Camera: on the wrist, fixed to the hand. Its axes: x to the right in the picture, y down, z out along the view.
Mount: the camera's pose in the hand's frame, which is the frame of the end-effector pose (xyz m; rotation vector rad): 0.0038 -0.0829 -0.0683 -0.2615 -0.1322 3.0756
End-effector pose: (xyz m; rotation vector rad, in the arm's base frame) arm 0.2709 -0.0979 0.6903 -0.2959 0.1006 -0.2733
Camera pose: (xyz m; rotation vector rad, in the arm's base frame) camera 0.2443 -0.1939 0.6500 -0.1227 0.3364 2.8174
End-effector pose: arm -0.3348 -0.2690 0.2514 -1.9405 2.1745 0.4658
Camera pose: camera -0.2487 -0.3045 0.3050 -2.0129 -1.8476 -0.5336
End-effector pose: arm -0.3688 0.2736 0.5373 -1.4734 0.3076 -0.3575
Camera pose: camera -0.3974 0.2049 0.6148 0.1555 1.8864 2.1747
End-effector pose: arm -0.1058 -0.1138 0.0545 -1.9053 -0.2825 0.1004
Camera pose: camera -0.1002 -0.1487 0.1560 0.5531 -2.2937 -1.7508
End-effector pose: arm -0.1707 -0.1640 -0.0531 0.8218 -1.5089 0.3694
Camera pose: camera -0.0642 -0.1761 -0.0607 2.0069 1.2017 -1.6387
